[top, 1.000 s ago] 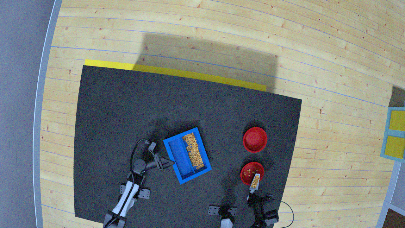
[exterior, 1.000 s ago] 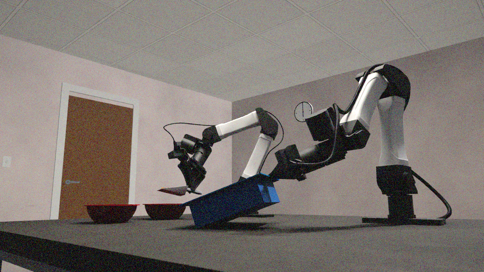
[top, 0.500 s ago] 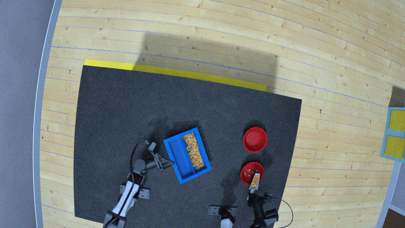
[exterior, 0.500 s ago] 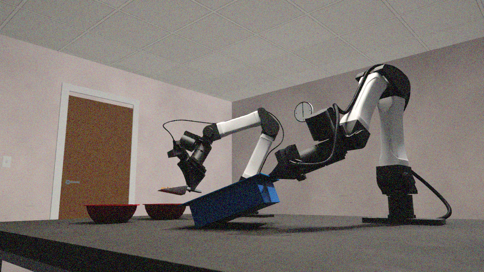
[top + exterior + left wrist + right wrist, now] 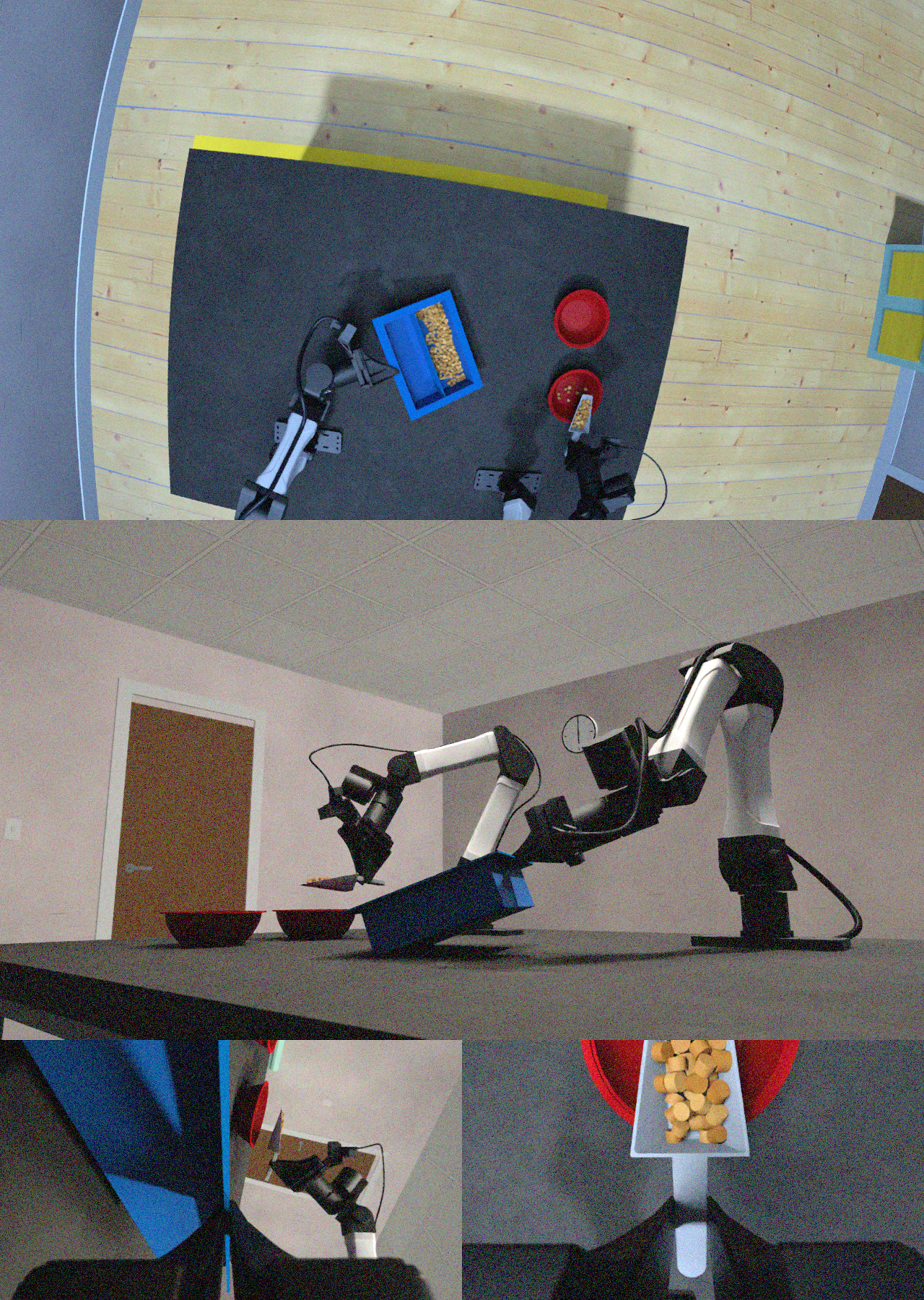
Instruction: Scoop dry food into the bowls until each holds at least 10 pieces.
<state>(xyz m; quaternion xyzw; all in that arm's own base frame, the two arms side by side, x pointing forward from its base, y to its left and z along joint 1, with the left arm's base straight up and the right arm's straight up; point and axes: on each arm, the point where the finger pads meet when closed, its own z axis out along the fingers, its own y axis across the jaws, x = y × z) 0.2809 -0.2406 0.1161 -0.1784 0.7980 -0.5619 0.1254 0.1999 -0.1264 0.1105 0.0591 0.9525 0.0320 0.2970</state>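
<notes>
The grey scoop is 50 mm ahead of my right hand and 10 mm below it. Round my right hand: blue box (140 mm ahead, 440 mm to the left, 40 mm below).
</notes>
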